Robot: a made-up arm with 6 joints. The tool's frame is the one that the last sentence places. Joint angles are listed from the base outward.
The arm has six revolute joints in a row. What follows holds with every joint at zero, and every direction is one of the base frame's. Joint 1 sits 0.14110 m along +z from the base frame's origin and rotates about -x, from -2.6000 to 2.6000 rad. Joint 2 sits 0.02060 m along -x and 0.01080 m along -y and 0.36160 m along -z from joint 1 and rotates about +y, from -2.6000 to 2.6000 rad. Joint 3 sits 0.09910 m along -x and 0.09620 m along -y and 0.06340 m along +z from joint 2 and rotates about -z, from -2.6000 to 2.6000 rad. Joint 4 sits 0.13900 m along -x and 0.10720 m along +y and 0.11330 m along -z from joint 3 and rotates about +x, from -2.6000 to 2.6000 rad. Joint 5 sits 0.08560 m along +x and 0.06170 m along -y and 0.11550 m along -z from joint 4 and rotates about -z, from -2.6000 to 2.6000 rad. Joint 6 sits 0.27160 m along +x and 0.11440 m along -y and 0.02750 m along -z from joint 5 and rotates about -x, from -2.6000 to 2.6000 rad. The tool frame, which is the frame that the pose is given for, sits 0.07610 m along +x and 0.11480 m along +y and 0.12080 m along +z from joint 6; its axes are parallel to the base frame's.
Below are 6 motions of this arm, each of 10 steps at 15 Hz.
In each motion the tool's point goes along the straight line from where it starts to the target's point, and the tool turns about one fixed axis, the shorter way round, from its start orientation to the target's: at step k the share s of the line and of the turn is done. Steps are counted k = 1, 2, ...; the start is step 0. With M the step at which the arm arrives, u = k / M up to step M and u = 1 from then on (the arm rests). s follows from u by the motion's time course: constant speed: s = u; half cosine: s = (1 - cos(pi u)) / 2; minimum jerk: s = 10 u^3 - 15 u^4 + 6 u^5.
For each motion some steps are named. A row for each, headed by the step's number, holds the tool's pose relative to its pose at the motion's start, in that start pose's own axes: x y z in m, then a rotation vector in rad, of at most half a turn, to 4 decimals.
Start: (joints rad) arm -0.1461 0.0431 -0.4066 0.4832 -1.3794 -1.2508
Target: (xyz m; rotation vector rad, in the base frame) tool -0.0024 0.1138 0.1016 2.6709 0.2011 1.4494
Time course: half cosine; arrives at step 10
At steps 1, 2, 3, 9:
1: -0.0009 0.0068 0.0019 0.0078 -0.0169 0.0182
2: -0.0037 0.0267 0.0073 0.0306 -0.0661 0.0709
3: -0.0079 0.0576 0.0158 0.0659 -0.1426 0.1531
9: -0.0375 0.2725 0.0749 0.3121 -0.6749 0.7245

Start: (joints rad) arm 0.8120 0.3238 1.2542 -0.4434 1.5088 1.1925
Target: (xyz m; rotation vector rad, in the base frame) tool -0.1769 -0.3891 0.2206 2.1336 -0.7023 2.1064
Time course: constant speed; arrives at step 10
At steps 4, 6, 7, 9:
4: -0.0416 -0.0509 0.0966 0.0420 -0.3461 0.0639
6: -0.0624 -0.0763 0.1449 0.0630 -0.5191 0.0958
7: -0.0727 -0.0890 0.1691 0.0736 -0.6057 0.1118
9: -0.0935 -0.1145 0.2174 0.0946 -0.7787 0.1438

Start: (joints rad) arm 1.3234 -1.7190 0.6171 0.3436 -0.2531 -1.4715
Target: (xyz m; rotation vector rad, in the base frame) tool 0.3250 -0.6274 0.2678 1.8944 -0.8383 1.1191
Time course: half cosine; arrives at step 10
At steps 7, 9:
7: -0.3322 -0.0986 0.0835 0.1943 -0.9902 -0.0979
9: -0.4082 -0.1212 0.1026 0.2388 -1.2168 -0.1203

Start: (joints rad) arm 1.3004 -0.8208 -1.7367 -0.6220 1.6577 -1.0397
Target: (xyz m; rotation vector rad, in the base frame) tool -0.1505 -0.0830 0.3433 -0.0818 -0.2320 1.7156
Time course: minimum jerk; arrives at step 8
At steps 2, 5, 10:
2: 0.0096 0.0131 -0.0044 0.0247 0.0051 0.0331
5: 0.0673 0.0918 -0.0310 0.1729 0.0354 0.2317
10: 0.0928 0.1266 -0.0428 0.2385 0.0488 0.3197

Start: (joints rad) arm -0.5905 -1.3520 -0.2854 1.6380 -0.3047 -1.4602
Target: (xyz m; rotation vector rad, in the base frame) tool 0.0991 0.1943 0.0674 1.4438 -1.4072 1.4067
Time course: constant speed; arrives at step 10
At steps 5, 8, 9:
5: 0.0305 0.0044 -0.0649 -0.6664 0.0619 -0.0173
8: 0.0488 0.0070 -0.1038 -1.0662 0.0991 -0.0277
9: 0.0549 0.0079 -0.1168 -1.1995 0.1115 -0.0311

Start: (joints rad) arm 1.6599 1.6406 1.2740 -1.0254 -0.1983 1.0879
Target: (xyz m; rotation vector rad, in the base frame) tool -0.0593 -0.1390 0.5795 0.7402 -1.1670 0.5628
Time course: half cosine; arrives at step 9
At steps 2, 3, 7, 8, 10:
2: -0.0044 -0.0052 -0.0225 -0.0126 0.0654 -0.0243
3: -0.0093 -0.0111 -0.0482 -0.0270 0.1399 -0.0519
7: -0.0330 -0.0392 -0.1701 -0.0953 0.4940 -0.1832
8: -0.0363 -0.0430 -0.1868 -0.1047 0.5426 -0.2012
10: -0.0374 -0.0444 -0.1926 -0.1080 0.5594 -0.2075

